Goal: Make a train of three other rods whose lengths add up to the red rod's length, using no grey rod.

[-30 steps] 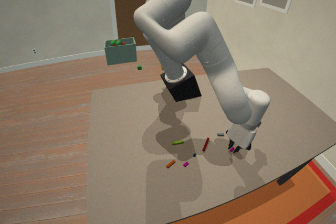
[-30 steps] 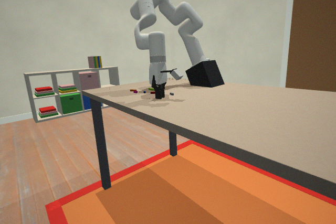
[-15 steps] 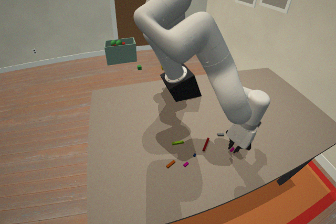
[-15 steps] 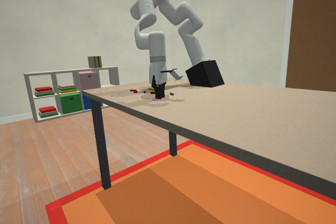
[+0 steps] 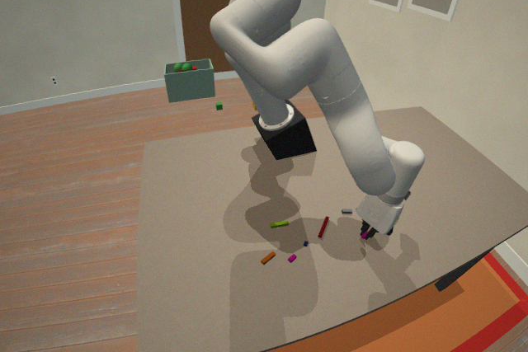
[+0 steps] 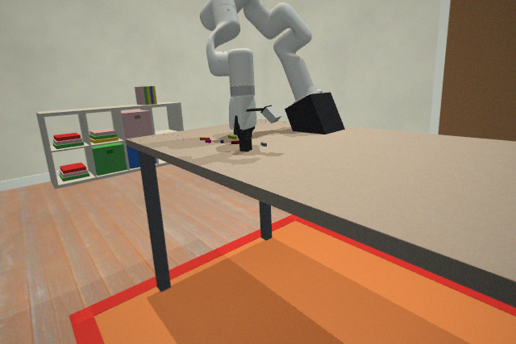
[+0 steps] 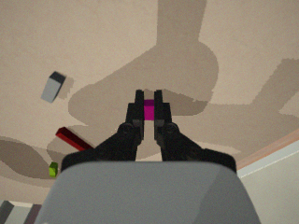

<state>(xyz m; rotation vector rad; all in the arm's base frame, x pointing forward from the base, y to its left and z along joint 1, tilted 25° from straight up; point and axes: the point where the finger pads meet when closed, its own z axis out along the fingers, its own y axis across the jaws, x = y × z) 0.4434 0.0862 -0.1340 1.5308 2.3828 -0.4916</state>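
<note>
Right now the blue rod is 180 mm to the right of my hand, 20 mm below it and 20 mm behind it. From my hand the other things lie so: red rod: 110 mm to the right, 60 mm behind, 20 mm below; lime rod: 230 mm to the right, 100 mm behind, 20 mm below; grey rod: 90 mm behind, 20 mm to the right, 20 mm below.
</note>
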